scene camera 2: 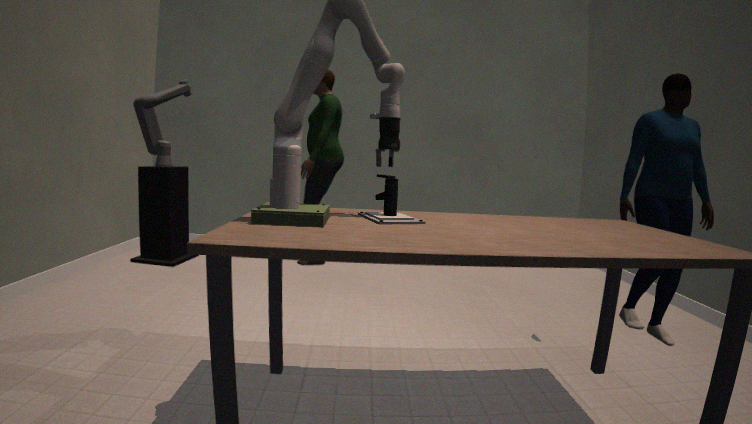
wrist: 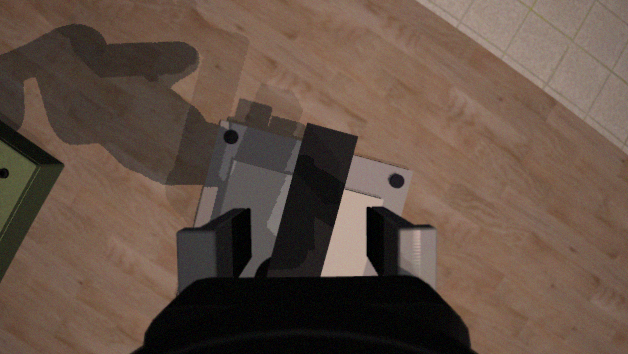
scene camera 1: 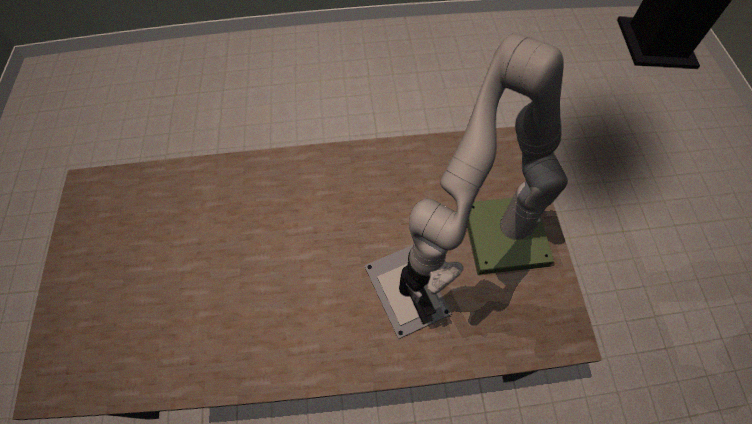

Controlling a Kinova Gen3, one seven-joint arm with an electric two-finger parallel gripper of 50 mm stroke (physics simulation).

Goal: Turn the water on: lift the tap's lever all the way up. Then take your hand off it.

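Note:
The black tap stands upright on a pale base plate. Its body and short spout show in scene camera 2. Its lever is a flat dark bar on top, nearly level, its free end very slightly higher. My gripper is open and empty, pointing down a little above the lever, with a small gap in scene camera 2. In the wrist view the lever runs at a slant between and beyond the two fingers. In scene camera 1 the arm partly hides the tap.
The arm's green base block stands on the wooden table beside the tap plate. Beyond the table are a person in green, a person in blue and another arm on a black pedestal.

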